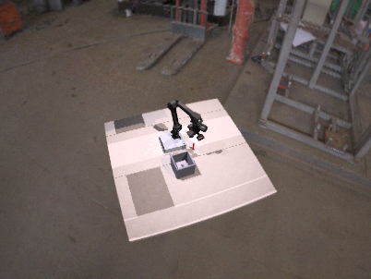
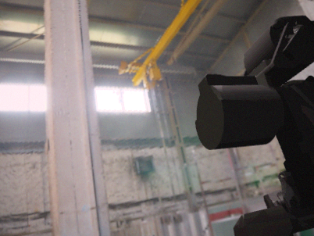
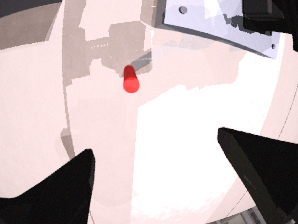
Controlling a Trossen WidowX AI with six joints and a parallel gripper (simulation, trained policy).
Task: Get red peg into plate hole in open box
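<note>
My gripper tip is 90 mm above the red peg, 30 mm to the left of it and 10 mm short of it. From my gripper tip the other things lie so: pale plate 220 mm to the right, 170 mm ahead, 90 mm below.
</note>
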